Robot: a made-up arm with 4 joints.
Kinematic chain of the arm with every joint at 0, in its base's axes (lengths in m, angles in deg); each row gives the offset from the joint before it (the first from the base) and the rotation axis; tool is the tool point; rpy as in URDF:
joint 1: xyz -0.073 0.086 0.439 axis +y
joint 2: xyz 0.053 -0.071 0 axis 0.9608 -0.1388 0.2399
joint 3: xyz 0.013 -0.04 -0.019 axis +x
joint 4: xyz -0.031 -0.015 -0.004 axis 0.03 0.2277 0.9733
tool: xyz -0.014 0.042 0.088 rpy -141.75 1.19 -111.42
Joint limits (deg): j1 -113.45..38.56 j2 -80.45..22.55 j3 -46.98..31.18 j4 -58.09..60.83
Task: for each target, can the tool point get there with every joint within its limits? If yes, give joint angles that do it. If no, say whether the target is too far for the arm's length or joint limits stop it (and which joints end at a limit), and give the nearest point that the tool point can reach.
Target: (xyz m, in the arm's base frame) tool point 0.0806 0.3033 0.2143
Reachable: no: too far | nearest point -0.0165 0.0703 0.4035 | short by 0.315 m
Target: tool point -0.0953 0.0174 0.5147
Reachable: yes | joints -44.13 -17.05 7.48 -31.54
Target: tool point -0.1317 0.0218 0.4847
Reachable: yes | joints -77.16 -16.83 3.41 -19.75
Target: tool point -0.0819 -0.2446 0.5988
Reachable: no: too far | nearest point -0.0758 -0.0768 0.4895 | short by 0.200 m
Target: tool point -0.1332 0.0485 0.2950
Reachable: no: joint limits stop it (at a limit: joint 1, joint 2, joint 3) | nearest point -0.0630 0.0421 0.3806 | short by 0.111 m
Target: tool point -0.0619 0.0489 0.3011
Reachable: no: joint limits stop it (at a limit: joint 1, joint 2, joint 3, joint 4) | nearest point -0.0520 0.0379 0.3741 | short by 0.074 m
